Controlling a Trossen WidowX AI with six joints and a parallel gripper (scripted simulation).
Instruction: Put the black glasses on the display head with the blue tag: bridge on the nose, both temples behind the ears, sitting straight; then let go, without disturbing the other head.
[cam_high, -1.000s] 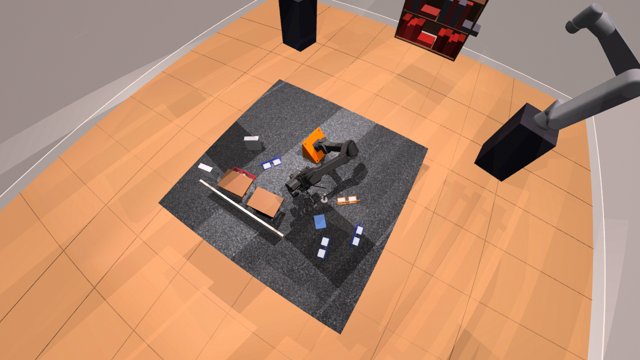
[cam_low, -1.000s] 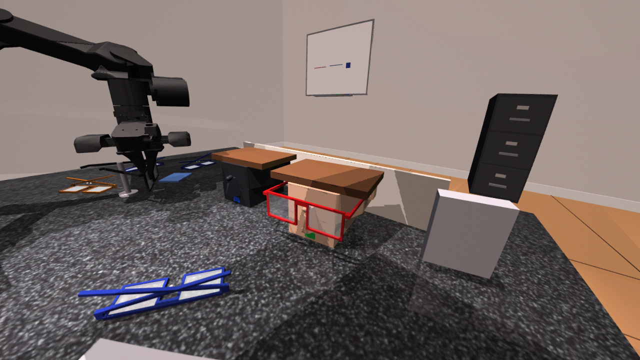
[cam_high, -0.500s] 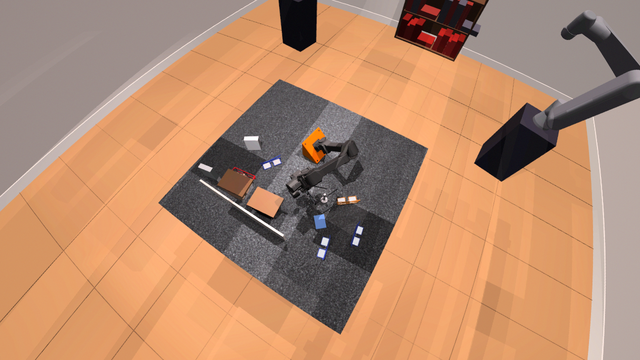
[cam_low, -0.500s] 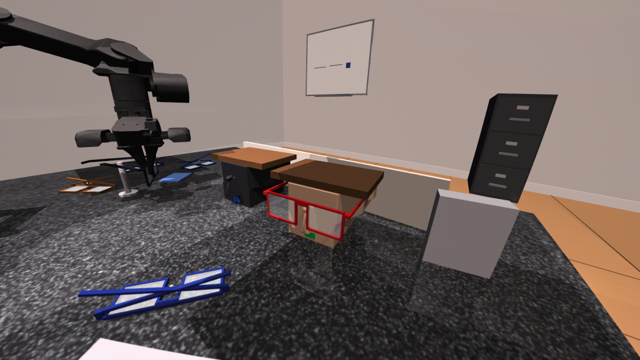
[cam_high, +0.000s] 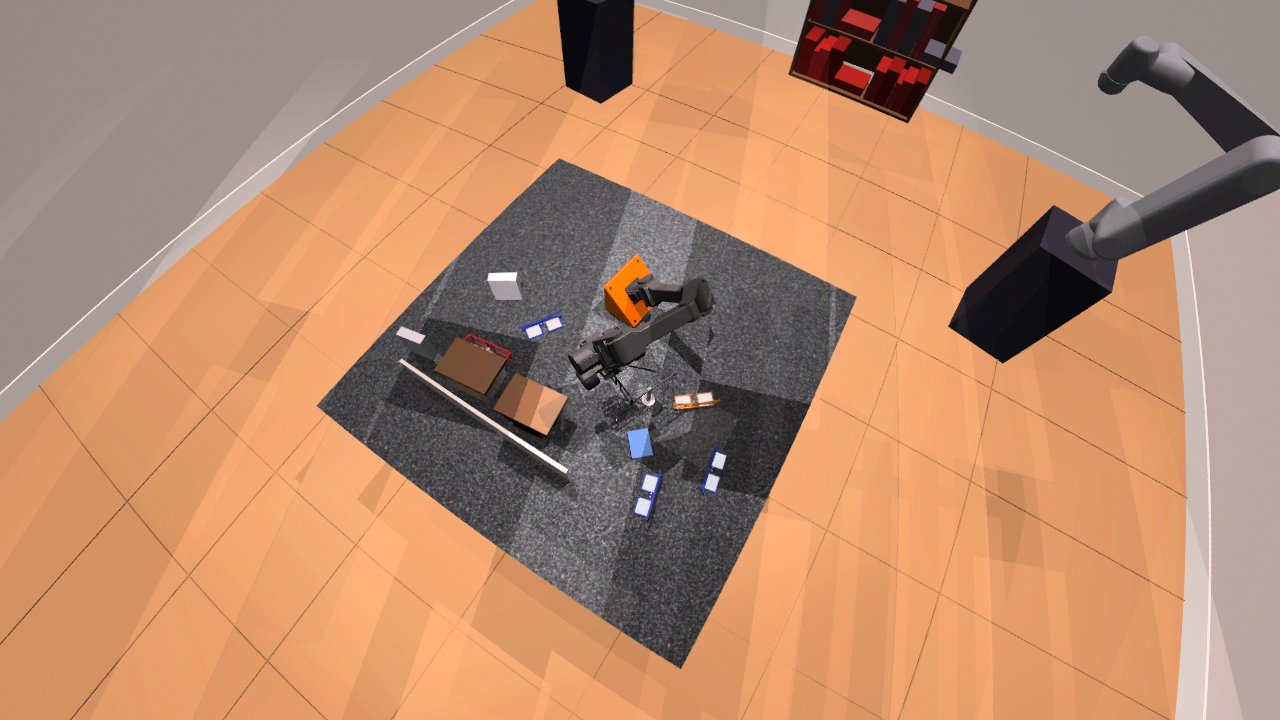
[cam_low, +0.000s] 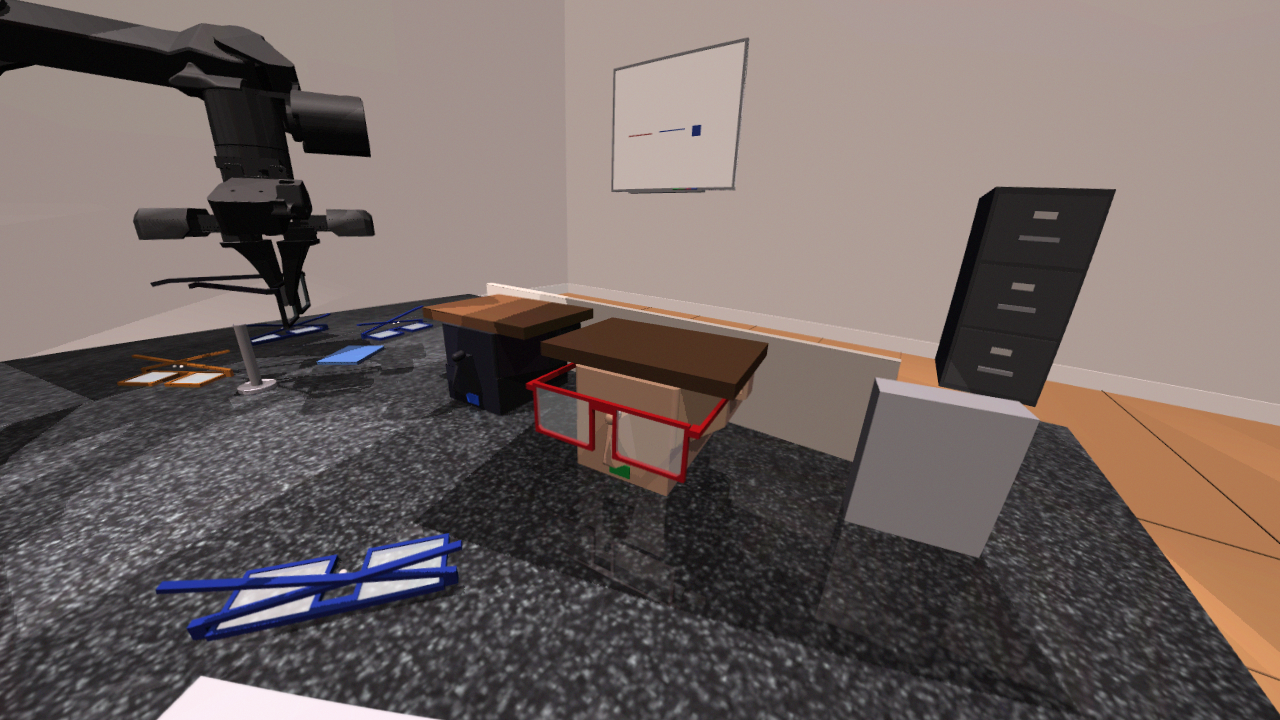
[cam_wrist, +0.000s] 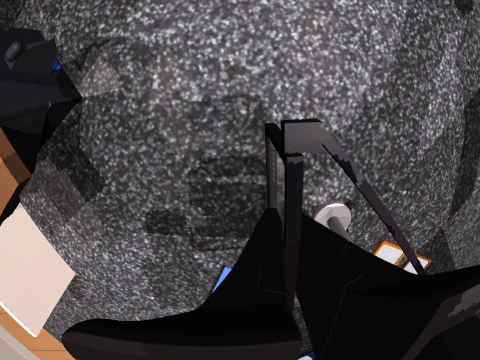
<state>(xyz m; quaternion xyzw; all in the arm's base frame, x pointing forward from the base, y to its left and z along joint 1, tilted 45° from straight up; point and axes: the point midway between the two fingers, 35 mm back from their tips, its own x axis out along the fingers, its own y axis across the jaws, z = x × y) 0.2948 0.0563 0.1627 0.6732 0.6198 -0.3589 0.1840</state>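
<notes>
My gripper tip is now 50 mm past the grey stand, 100 mm to the right of it and 90 mm above it. The rest, counted from my gripper tip: blue card: 70 mm ahead, 160 mm to the left, 120 mm below; low wall: 320 mm ahead, 210 mm to the right, 60 mm below; display head: 210 mm ahead, 340 mm to the right, 60 mm below.
</notes>
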